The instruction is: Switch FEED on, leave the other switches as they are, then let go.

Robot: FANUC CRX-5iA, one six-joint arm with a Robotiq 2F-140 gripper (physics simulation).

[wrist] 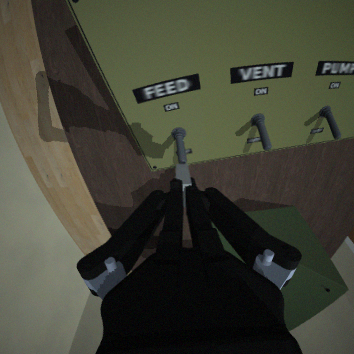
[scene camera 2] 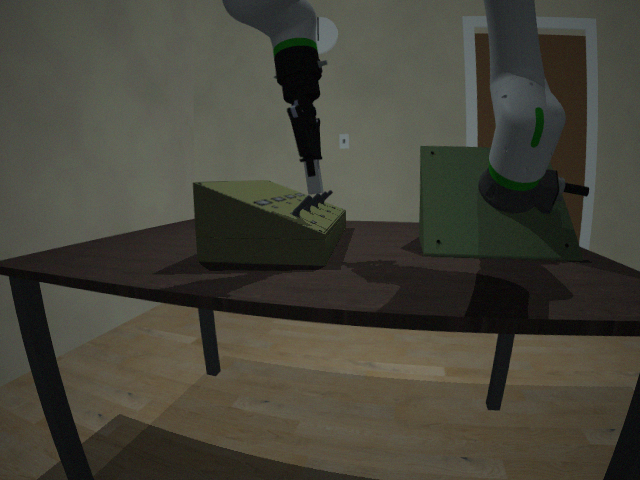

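Seen in the pictures: gripper, fingertip midpoint: (wrist: 181, 172) (scene camera 2: 316, 193); arm's base at its link origin: (scene camera 2: 508, 189).
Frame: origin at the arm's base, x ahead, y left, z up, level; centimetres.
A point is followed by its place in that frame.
The yellow-green switch console (scene camera 2: 253, 242) {x 49.0, y 34.0, z -9.9 cm} (wrist: 210, 30) {x 56.9, y 22.5, z -0.8 cm} stands on the table with a sloped top. In the wrist view the FEED switch (wrist: 181, 147) {x 42.8, y 25.1, z -2.8 cm} has its grey lever tilted down, away from its ON label (wrist: 171, 107) {x 48.1, y 26.6, z -3.7 cm} and over its partly hidden lower label. The VENT lever (wrist: 263, 134) {x 45.4, y 13.8, z -2.6 cm} and PUMP lever (wrist: 332, 123) {x 48.4, y 2.3, z -2.9 cm} also tilt down, away from their ON labels. My gripper (scene camera 2: 314, 191) {x 39.8, y 24.9, z -1.0 cm} (wrist: 181, 172) {x 39.8, y 24.9, z -1.0 cm} is shut and empty. Its fingertips are right at the free end of the FEED lever in the wrist view; whether they touch it I cannot tell.
A green box with a sloped side (scene camera 2: 449, 201) {x 14.4, y 5.3, z -3.1 cm} (wrist: 285, 235) {x 21.6, y -0.5, z -4.4 cm} stands on the dark table (scene camera 2: 289, 289) {x 35.7, y 45.2, z -14.1 cm} (wrist: 95, 150) {x 37.2, y 44.9, z -14.1 cm}, to the right of the console in the scene view. A part of the grey arm (scene camera 2: 516, 118) {x 1.7, y 19.7, z 13.7 cm} hangs in front of that box. A wall and a door (scene camera 2: 563, 77) are behind.
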